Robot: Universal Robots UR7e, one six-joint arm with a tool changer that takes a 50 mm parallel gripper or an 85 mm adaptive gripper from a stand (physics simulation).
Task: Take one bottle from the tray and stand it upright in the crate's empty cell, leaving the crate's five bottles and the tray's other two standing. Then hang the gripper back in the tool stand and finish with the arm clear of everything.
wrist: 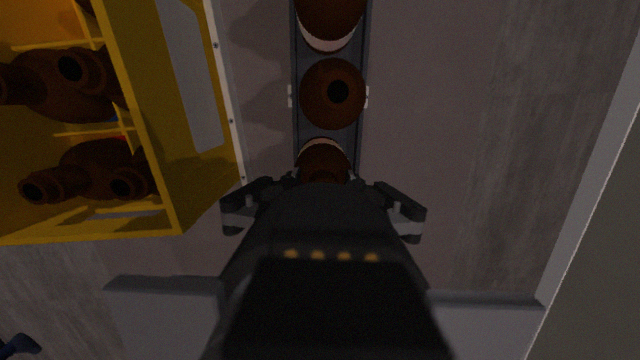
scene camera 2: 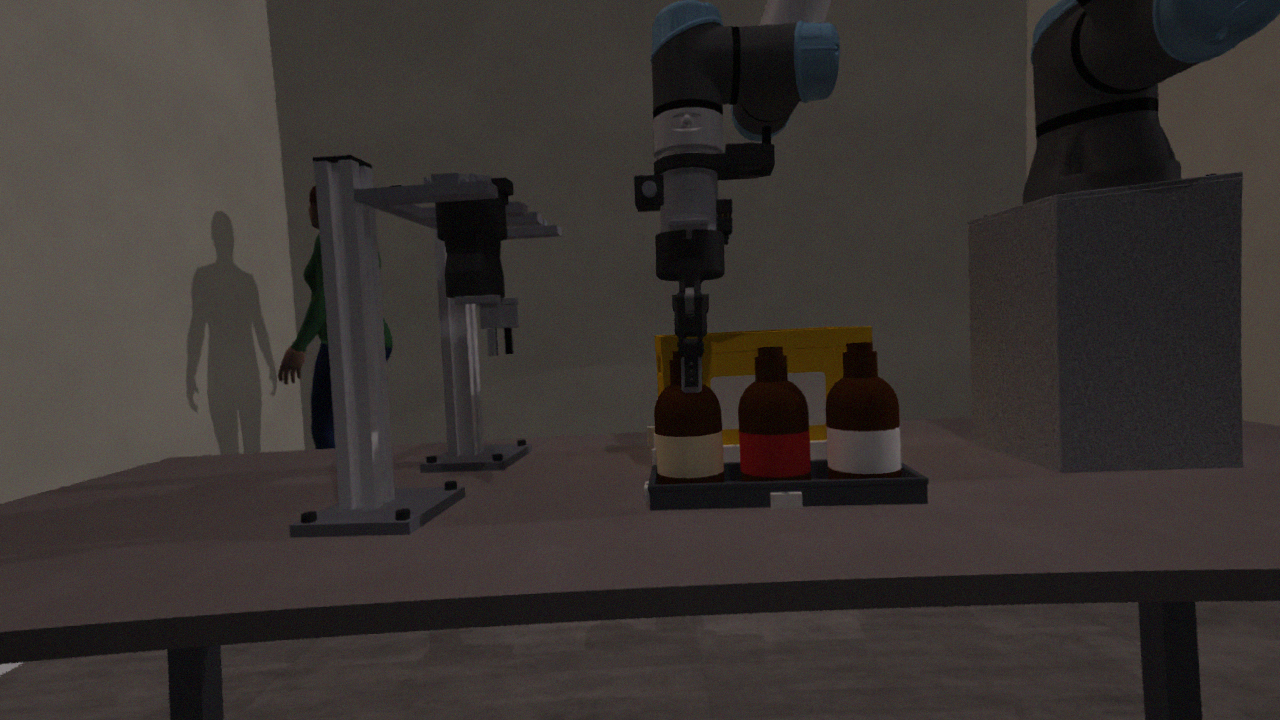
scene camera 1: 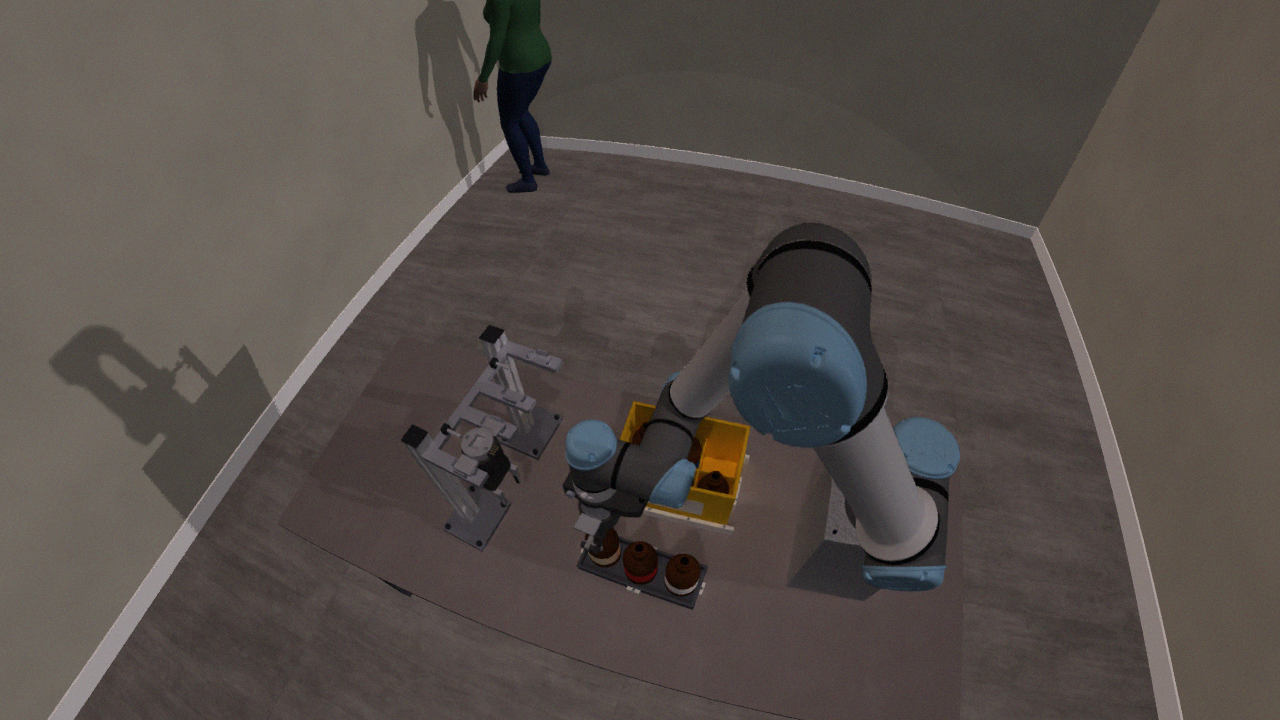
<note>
In view: a cream-label brown bottle [scene camera 2: 688, 427], a white-label bottle [scene camera 2: 862, 410], a red-label bottle [scene camera 2: 774, 441], a gripper [scene camera 2: 472, 230] and a red-label bottle [wrist: 82, 170].
The cream-label brown bottle is seen too in the wrist view [wrist: 321, 158] and in scene camera 1 [scene camera 1: 611, 553]. The white-label bottle also shows in scene camera 1 [scene camera 1: 682, 572]. The wrist view misses the gripper: it is out of frame.
</note>
